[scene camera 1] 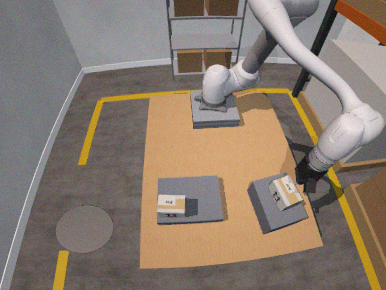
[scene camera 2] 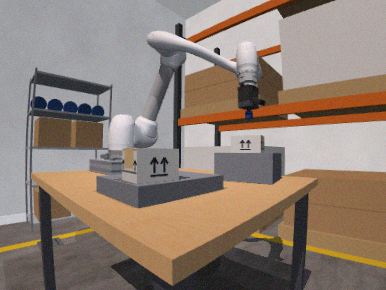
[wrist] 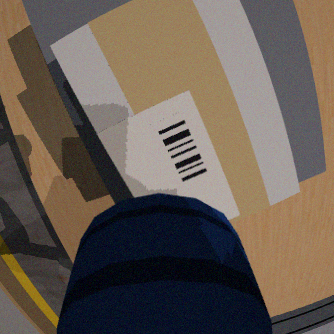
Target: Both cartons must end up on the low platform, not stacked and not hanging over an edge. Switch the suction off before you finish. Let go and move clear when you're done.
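Places are measured from the arm's base along level axes (x ahead, y left, z up), in millimetres.
Pixels of known places: end effector, tool point: point(scene camera 2: 249, 118) point(wrist: 159, 262); arm's base, origin of the base link: point(scene camera 1: 213, 102) point(scene camera 2: 121, 159).
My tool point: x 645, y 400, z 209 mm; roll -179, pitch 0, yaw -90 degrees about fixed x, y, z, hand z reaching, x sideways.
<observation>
For each thing: its top centre in the pictures, then the offset to it from my tool point. Level surfaces: height alone.
- white carton with tan tape, middle of its top: point(scene camera 2: 150, 148) point(scene camera 1: 171, 203) 539 mm right, 104 mm ahead, 151 mm down
- low grey platform, middle of its top: point(scene camera 2: 162, 175) point(scene camera 1: 188, 198) 471 mm right, 36 mm ahead, 235 mm down
- carton, middle of its top: point(wrist: 193, 123) point(scene camera 2: 247, 136) point(scene camera 1: 287, 190) 19 mm right, 6 mm ahead, 86 mm down
- taller grey block, middle of its top: point(wrist: 192, 76) point(scene camera 2: 249, 152) point(scene camera 1: 279, 199) 29 mm right, 22 mm ahead, 163 mm down
- wooden table, its level: 283 mm down
One white carton with tan tape point(scene camera 1: 171, 204) point(scene camera 2: 157, 165) stands upright on the low grey platform point(scene camera 1: 206, 187) point(scene camera 2: 181, 192), close to its left edge in scene camera 1. The other carton point(scene camera 1: 286, 193) point(scene camera 2: 247, 144) point(wrist: 220, 100) stands on the taller grey block point(scene camera 1: 267, 215) point(scene camera 2: 247, 166) point(wrist: 287, 75) at the right of the table, near one side of its top. My suction cup point(scene camera 1: 300, 180) point(scene camera 2: 249, 115) point(wrist: 162, 250) is open, with nothing on it. It hangs above the carton on the taller block, with a visible gap in scene camera 2.
The arm's base stands on a grey plinth point(scene camera 1: 216, 119) at the back of the wooden table point(scene camera 1: 185, 150) point(scene camera 2: 200, 230). A grey shelf unit point(scene camera 2: 72, 81) stands behind. Orange racking point(scene camera 2: 320, 106) with large boxes stands beyond the table's right side, and brown boxes point(scene camera 2: 335, 215) stand low there.
</observation>
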